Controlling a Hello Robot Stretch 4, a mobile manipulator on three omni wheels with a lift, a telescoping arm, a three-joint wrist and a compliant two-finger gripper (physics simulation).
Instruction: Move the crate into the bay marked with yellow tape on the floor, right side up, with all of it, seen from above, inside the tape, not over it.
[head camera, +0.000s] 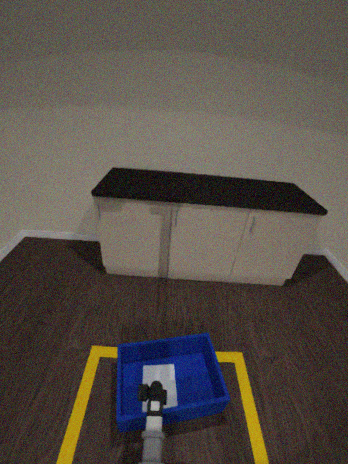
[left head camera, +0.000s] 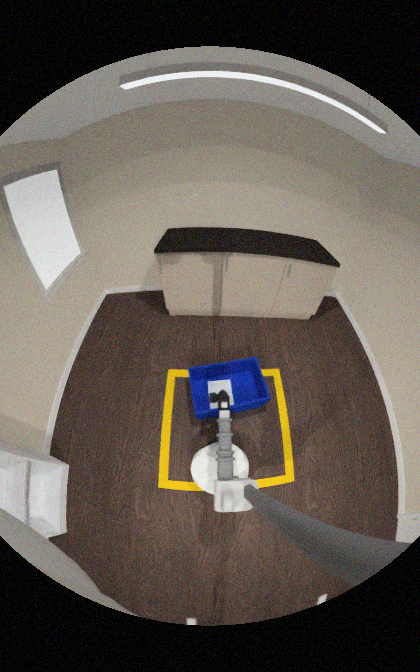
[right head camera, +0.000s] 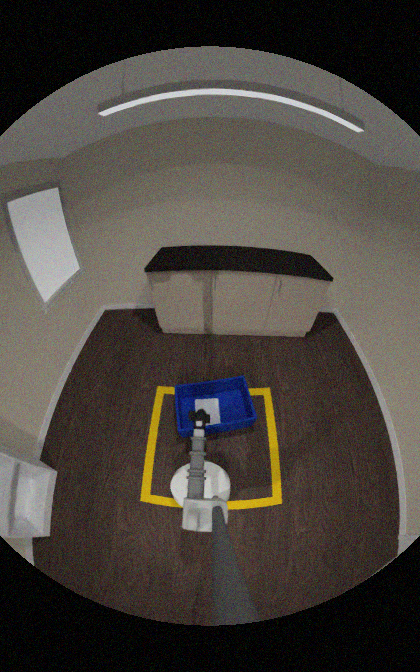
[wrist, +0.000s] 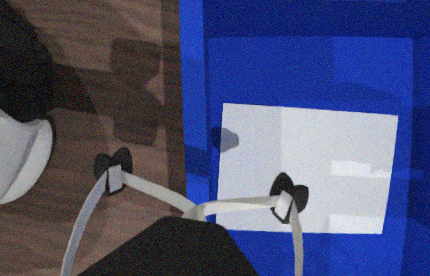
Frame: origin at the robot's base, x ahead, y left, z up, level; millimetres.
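Where they show: gripper, between the fingertips: (wrist: 202, 176).
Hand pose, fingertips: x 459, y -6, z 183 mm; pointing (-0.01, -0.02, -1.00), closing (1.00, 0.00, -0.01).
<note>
After its pixels a point has its place.
The blue crate (head camera: 200, 375) @(x 722, y -288, z -9 mm) (left head camera: 245, 385) (right head camera: 232, 402) (wrist: 270, 65) @(x 537, y 141, z -10 mm) stands upright on the floor, turned slightly, with a white sheet on its bottom. It sits at the far side of the yellow tape bay (head camera: 80, 405) @(x 525, y 442, z -27 mm) (left head camera: 167, 430) (right head camera: 152, 445) and hides the middle of the far strip. Its far rim shows beyond that strip in the head views; how much tape lies under it is hidden. My gripper (head camera: 153, 393) (left head camera: 219, 397) (right head camera: 199, 416) (wrist: 202, 176) @(x 459, y -6, z 183 mm) is open, over the crate's near wall. In the wrist view one fingertip appears over the floor, the other over the sheet.
My white round base (left head camera: 200, 467) (right head camera: 180, 485) stands over the near tape strip. A long cabinet with a black top (head camera: 210, 192) @(x 1686, y -327, z 882 mm) (left head camera: 240, 241) (right head camera: 235, 258) stands beyond the bay against the back wall. A white shelf unit (left head camera: 58, 500) (right head camera: 42, 505) stands at the left.
</note>
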